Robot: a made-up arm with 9 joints. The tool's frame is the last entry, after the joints. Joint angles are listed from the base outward.
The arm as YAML. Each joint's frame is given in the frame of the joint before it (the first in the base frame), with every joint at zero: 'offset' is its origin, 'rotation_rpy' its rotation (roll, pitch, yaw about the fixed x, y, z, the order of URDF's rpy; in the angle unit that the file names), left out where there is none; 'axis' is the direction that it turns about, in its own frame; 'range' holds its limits. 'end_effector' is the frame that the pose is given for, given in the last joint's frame.
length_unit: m
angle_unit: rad
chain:
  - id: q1
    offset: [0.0, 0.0, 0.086]
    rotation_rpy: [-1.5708, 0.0, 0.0]
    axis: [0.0, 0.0, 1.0]
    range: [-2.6, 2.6]
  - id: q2
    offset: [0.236, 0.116, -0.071]
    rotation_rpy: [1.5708, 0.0, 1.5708]
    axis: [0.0, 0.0, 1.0]
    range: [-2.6, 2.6]
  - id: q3
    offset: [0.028, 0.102, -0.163]
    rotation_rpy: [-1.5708, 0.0, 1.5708]
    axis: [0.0, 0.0, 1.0]
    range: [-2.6, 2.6]
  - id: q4
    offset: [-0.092, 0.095, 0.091]
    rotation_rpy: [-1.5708, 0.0, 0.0]
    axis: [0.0, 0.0, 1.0]
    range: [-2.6, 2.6]
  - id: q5
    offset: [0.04, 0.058, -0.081]
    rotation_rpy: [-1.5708, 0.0, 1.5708]
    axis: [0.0, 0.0, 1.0]
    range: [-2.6, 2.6]
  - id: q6
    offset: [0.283, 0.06, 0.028]
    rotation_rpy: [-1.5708, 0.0, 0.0]
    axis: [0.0, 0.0, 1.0]
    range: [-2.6, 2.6]
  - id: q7
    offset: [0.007, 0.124, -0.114]
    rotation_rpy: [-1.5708, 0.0, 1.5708]
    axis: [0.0, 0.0, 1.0]
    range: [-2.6, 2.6]
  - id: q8
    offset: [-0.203, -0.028, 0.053]
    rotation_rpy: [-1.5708, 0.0, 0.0]
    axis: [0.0, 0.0, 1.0]
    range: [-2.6, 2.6]
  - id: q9
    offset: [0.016, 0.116, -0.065]
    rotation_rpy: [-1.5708, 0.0, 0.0]
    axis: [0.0, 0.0, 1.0]
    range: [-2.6, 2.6]
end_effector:
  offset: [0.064, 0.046, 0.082]
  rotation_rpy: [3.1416, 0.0, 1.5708]
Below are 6 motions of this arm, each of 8 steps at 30 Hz.
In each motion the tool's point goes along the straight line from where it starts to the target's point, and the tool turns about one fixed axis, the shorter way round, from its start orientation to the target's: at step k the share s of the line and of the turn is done. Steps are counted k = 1, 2, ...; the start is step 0. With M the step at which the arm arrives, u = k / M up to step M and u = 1 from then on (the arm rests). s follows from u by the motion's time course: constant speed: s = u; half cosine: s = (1 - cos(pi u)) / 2; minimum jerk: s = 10 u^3 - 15 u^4 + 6 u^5.
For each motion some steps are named. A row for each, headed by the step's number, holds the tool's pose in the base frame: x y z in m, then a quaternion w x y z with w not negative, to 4 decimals.
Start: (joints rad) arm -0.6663 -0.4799 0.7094 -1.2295 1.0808 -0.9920 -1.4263 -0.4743 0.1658
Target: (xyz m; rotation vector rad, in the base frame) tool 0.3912 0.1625 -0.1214 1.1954 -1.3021 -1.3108
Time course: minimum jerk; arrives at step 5
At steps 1, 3, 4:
1: 0.3538 0.1887 -0.1170 0.4413 0.4861 -0.5056 -0.5598
3: 0.3786 0.1713 -0.1199 0.4493 0.4849 -0.5201 -0.5407
4: 0.3889 0.1641 -0.1211 0.4526 0.4843 -0.5261 -0.5327

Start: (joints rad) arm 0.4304 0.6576 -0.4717 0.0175 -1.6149 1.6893 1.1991 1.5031 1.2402
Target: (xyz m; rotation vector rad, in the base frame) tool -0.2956 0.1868 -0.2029 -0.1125 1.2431 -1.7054
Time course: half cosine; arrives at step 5
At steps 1, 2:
1: -0.2963 0.1989 -0.1881 0.4670 -0.0038 0.5508 -0.6918
2: -0.2961 0.1956 -0.1922 0.4740 -0.0156 0.5403 -0.6950

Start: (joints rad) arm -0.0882 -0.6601 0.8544 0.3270 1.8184 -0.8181 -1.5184 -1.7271 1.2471
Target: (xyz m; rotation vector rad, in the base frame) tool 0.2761 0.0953 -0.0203 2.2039 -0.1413 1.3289
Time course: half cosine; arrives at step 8
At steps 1, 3, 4, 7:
1: 0.2814 0.0835 -0.1246 0.3023 0.8859 -0.0357 0.3500
3: 0.2799 0.0868 -0.0953 0.2963 0.8700 -0.0406 0.3919
4: 0.2788 0.0891 -0.0745 0.2917 0.8577 -0.0440 0.4211
7: 0.2763 0.0948 -0.0244 0.2794 0.8243 -0.0520 0.4897

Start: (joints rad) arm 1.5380 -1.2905 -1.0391 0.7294 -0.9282 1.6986 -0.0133 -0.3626 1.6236
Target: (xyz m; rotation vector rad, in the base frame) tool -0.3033 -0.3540 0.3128 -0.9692 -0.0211 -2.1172
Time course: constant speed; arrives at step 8
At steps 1, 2, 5, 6, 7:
1: -0.3674 -0.3033 0.2644 0.2812 -0.1630 -0.1263 -0.9372
2: -0.3582 -0.3105 0.2713 0.2992 -0.1957 -0.1099 -0.9274
5: -0.3308 -0.3323 0.2921 0.3501 -0.2913 -0.0596 -0.8883
6: -0.3216 -0.3395 0.2990 0.3658 -0.3222 -0.0425 -0.8721
7: -0.3125 -0.3468 0.3059 0.3810 -0.3526 -0.0255 -0.8544

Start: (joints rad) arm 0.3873 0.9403 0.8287 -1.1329 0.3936 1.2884 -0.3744 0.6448 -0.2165
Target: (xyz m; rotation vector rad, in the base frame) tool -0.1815 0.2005 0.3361 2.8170 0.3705 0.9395
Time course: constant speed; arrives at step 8
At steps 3, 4, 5, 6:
3: -0.0905 0.2320 0.3645 0.1198 0.9615 0.1200 0.2162
4: -0.1087 0.2257 0.3588 0.1109 0.9579 0.1208 0.2358
5: -0.1269 0.2194 0.3531 0.1018 0.9538 0.1215 0.2553
6: -0.1451 0.2131 0.3475 0.0927 0.9492 0.1222 0.2747

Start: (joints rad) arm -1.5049 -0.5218 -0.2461 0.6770 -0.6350 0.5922 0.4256 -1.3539 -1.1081
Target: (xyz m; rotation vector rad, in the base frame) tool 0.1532 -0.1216 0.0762 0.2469 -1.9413 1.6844
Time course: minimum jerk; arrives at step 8
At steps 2, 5, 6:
2: 0.2111 -0.1187 0.0313 0.4969 0.1308 -0.7211 0.4647
5: 0.1710 -0.1207 0.0624 0.3470 0.1048 -0.7281 0.5818
6: 0.1599 -0.1213 0.0710 0.3031 0.0968 -0.7253 0.6105

